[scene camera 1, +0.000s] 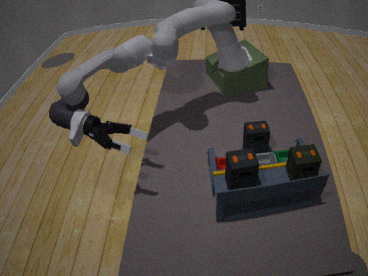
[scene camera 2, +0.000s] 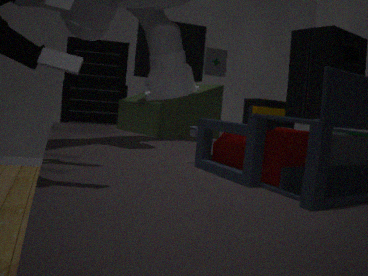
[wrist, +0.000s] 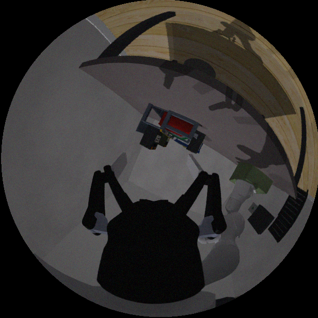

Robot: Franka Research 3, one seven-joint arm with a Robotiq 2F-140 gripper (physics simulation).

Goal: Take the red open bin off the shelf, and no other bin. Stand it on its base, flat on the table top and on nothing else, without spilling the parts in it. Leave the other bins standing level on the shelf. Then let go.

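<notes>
The red open bin (scene camera 1: 221, 163) (scene camera 2: 285, 155) (wrist: 180, 125) stands in the blue-grey shelf (scene camera 1: 270, 195) (scene camera 2: 255, 150), at its left end in scene camera 1. A grey bin (scene camera 1: 266, 159) and a green bin (scene camera 1: 283, 156) sit beside it in the row. The parts inside the red bin cannot be made out. My gripper (scene camera 1: 132, 141) (wrist: 156, 158) is open and empty, high up and well to the left of the shelf in scene camera 1, its fingers pointing towards the shelf side. In scene camera 2 its pale fingertips show at the upper left, far from the red bin.
Dark boxes with orange marks (scene camera 1: 242, 170) (scene camera 1: 256, 137) (scene camera 1: 304, 164) stand at the shelf: two over its front part, one behind the bin row. A yellow bar (scene camera 1: 272, 166) runs along the row. The arm's green base block (scene camera 1: 242, 77) stands at the table's far end.
</notes>
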